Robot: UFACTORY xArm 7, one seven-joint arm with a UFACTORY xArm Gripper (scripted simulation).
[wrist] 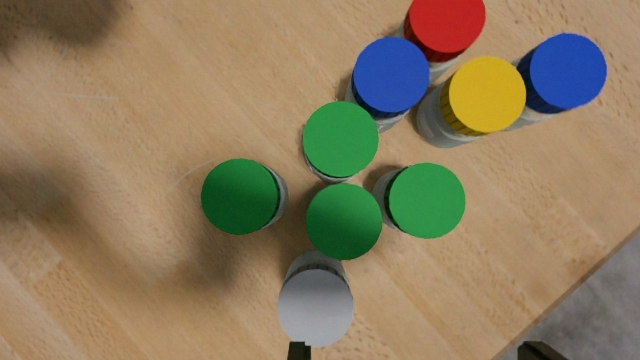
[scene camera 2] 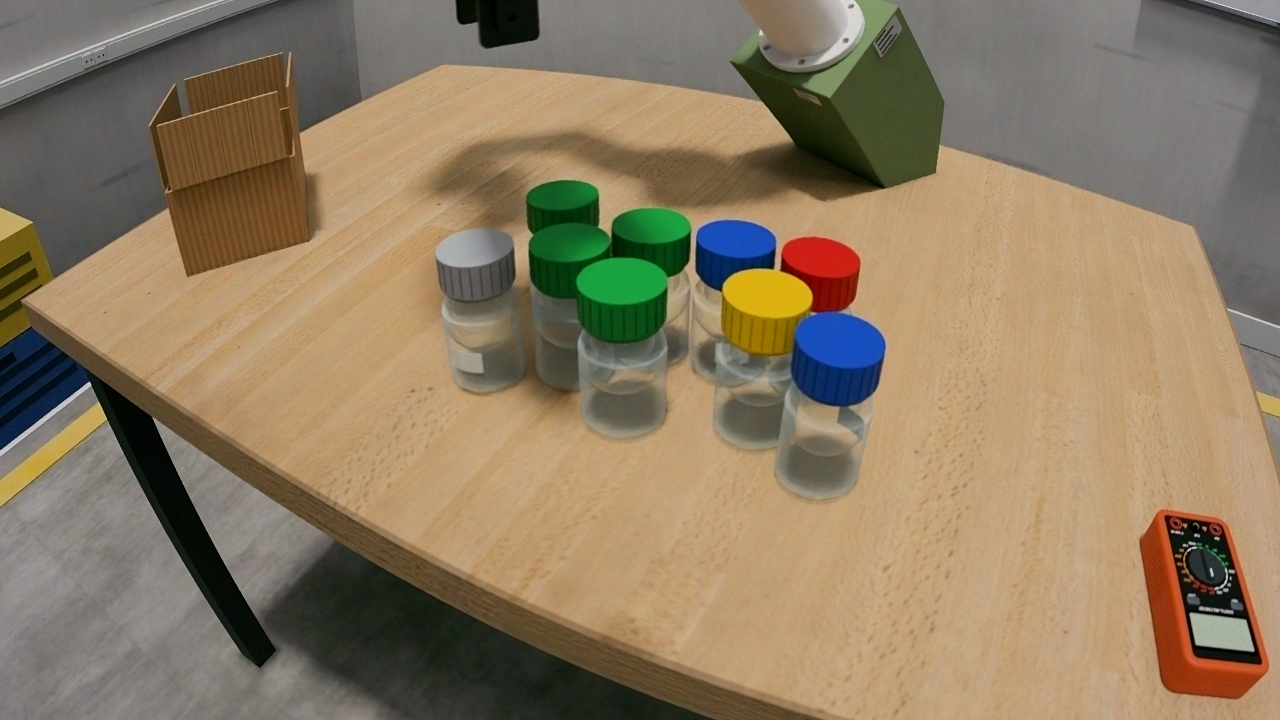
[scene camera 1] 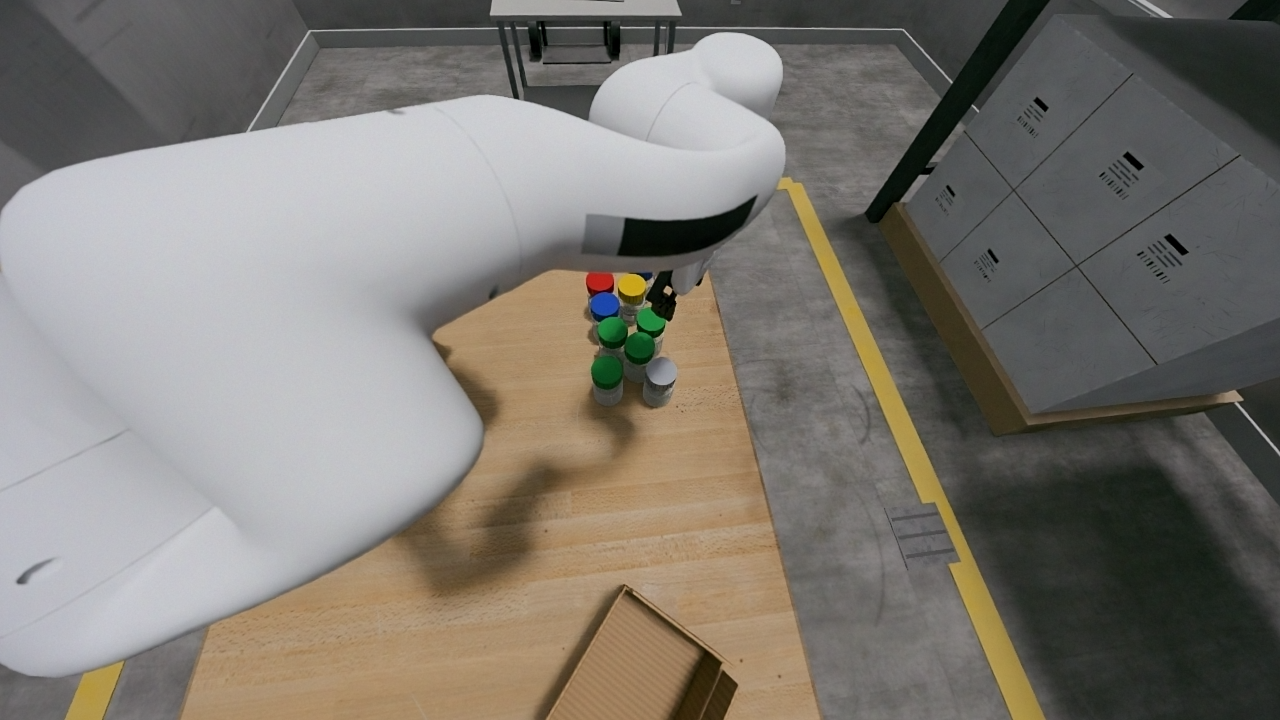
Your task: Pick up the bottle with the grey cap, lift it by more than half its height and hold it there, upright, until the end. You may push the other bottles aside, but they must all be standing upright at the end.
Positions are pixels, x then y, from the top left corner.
Scene:
yellow-capped bottle: wrist; scene camera 2; scene camera 1 631, 288
grey-capped bottle: wrist; scene camera 2; scene camera 1 661, 372
green-capped bottle: wrist 344, 221; scene camera 2 557, 254; scene camera 1 639, 349
same spot on grey-capped bottle: [wrist: 316, 305] = [scene camera 2: 476, 246]
same spot on yellow-capped bottle: [scene camera 2: 761, 309] = [wrist: 508, 110]

